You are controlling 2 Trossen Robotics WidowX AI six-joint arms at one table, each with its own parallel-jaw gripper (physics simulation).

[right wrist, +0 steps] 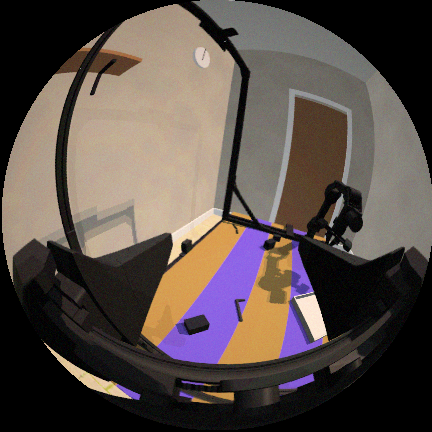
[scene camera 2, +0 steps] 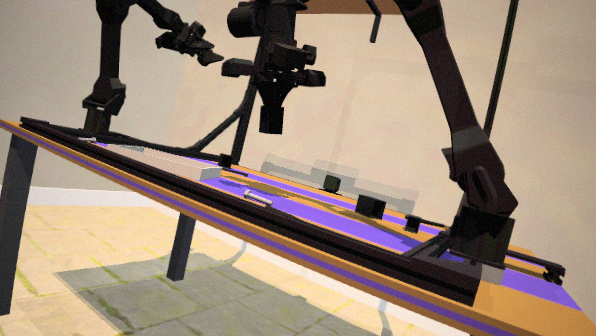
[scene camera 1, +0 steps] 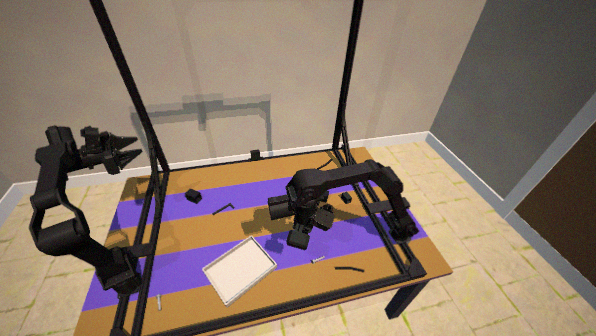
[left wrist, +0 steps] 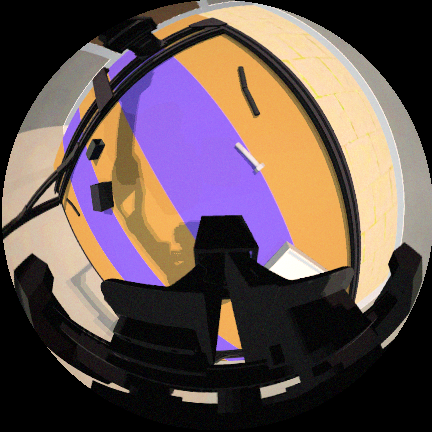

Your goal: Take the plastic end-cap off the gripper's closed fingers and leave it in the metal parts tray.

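Seen in the pictures: left gripper, fingertip midpoint: [scene camera 2: 271, 121] [scene camera 1: 304, 228] [left wrist: 222, 248]; right gripper, fingertip midpoint: [right wrist: 238, 242] [scene camera 2: 219, 52] [scene camera 1: 139, 144]; left arm's base, link origin: [scene camera 2: 475, 257] [scene camera 1: 399, 235] [left wrist: 149, 48]; right arm's base, link origin: [scene camera 2: 94, 133] [scene camera 1: 129, 285].
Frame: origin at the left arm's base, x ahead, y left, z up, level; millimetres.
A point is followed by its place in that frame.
Observation:
A black plastic end-cap [scene camera 1: 299, 238] sits over the closed fingers of one gripper [scene camera 1: 301, 233] @[z 122, x 377, y -73 mm], which points down above the table's middle, right of the metal parts tray [scene camera 1: 239, 269] @[z -16, x 608, y -76 mm]. The cap also shows in scene camera 2 [scene camera 2: 271, 119] @[z 124, x 369, y -56 mm] and fills the centre of the left wrist view [left wrist: 223, 237] @[z 138, x 365, y -61 mm], with a tray corner [left wrist: 298, 261] @[z -16, x 537, y -39 mm] beside it. The other gripper [scene camera 1: 127, 150] is open and empty, raised high at the far left, well away from the cap. In the right wrist view its spread fingers frame the table, with the tray [right wrist: 309, 315] @[z -16, x 610, y -108 mm] at lower right.
A black frame of rails [scene camera 1: 393, 247] @[z 0, x 55, y 36 mm] runs round the table with tall posts. Small black blocks [scene camera 1: 193, 196] @[z 19, x 731, y -437 mm] [scene camera 1: 347, 198] @[z 10, x 109, y -227 mm], an Allen key [scene camera 1: 223, 209] @[z -15, x 627, y -359 mm], a black bar [scene camera 1: 349, 269] @[z -12, x 245, y 49 mm] and bolts [scene camera 1: 318, 259] @[z -11, x 335, y -18 mm] [scene camera 1: 160, 302] @[z -12, x 860, y -46 mm] lie scattered on the mat.

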